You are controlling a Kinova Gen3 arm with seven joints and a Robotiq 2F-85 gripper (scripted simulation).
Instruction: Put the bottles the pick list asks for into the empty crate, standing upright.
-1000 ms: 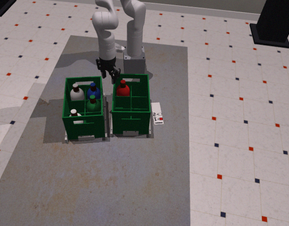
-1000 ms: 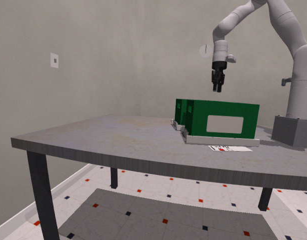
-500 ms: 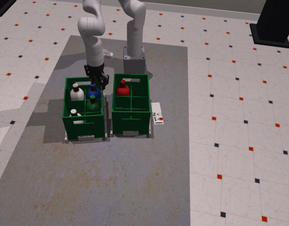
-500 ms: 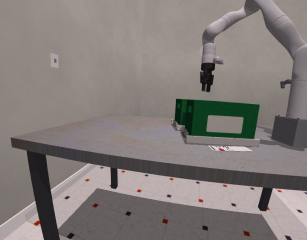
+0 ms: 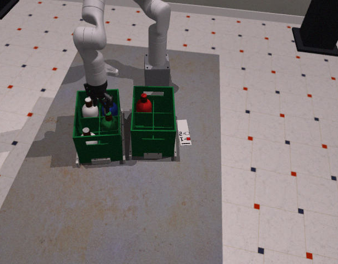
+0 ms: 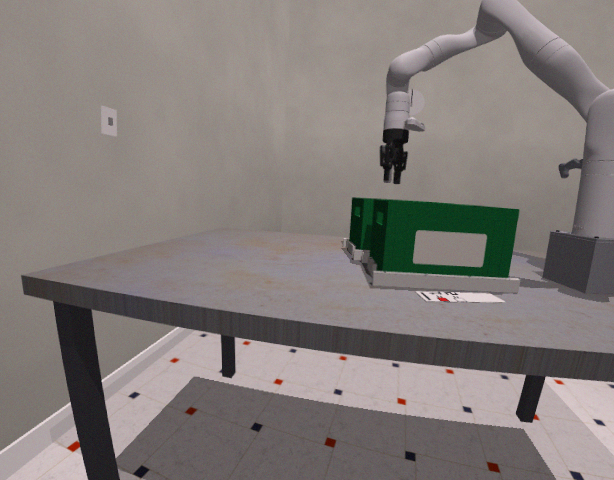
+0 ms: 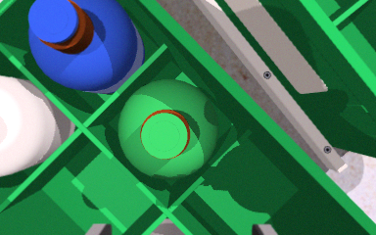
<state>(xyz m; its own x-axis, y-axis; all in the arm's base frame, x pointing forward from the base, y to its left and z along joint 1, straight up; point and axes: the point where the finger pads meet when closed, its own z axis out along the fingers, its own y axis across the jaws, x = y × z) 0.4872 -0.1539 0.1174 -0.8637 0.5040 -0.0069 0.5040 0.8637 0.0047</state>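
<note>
The green bottle lies 15 cm below my hand, 4 cm behind it and 1 cm to the left of it. The rest, counted from my hand: red-label bottle (18 cm behind, 15 cm below, 14 cm to the left); blue bottle (15 cm below, 13 cm behind, 1 cm to the right); pick list (34 cm to the left, 24 cm below, 13 cm behind).
</note>
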